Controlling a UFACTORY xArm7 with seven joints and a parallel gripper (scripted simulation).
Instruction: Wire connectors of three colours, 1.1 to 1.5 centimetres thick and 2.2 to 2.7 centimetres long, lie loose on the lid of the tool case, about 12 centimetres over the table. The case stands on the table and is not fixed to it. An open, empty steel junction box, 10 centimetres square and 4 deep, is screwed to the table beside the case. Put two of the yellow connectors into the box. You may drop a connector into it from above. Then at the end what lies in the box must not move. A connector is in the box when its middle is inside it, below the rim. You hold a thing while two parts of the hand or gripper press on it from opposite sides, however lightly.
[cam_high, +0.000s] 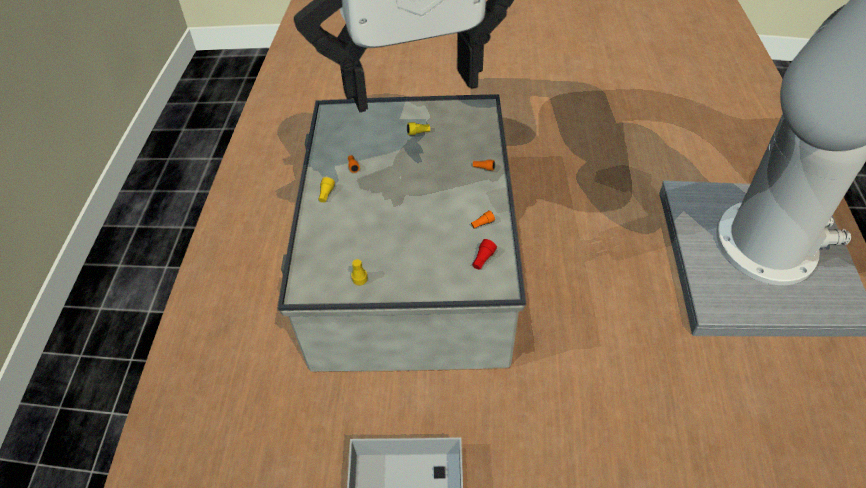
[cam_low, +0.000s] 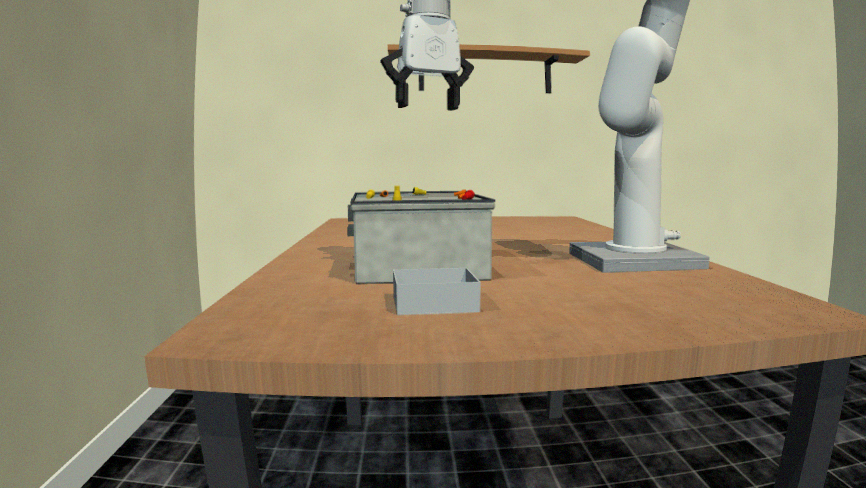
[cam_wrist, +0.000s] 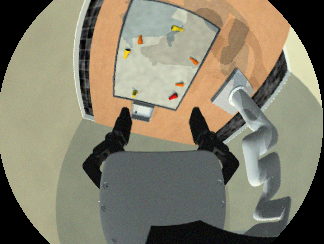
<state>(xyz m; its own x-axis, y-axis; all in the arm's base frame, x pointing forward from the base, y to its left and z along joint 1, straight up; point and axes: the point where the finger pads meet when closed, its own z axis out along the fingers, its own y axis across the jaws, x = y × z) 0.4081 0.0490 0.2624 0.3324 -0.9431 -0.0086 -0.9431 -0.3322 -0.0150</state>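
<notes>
My gripper is now 16 cm above the red connector, 6 cm past it and 5 cm to the right of it. The rest, counted from my hand: grey tool case: 20 cm below, 4 cm to the right, 2 cm ahead.
</notes>
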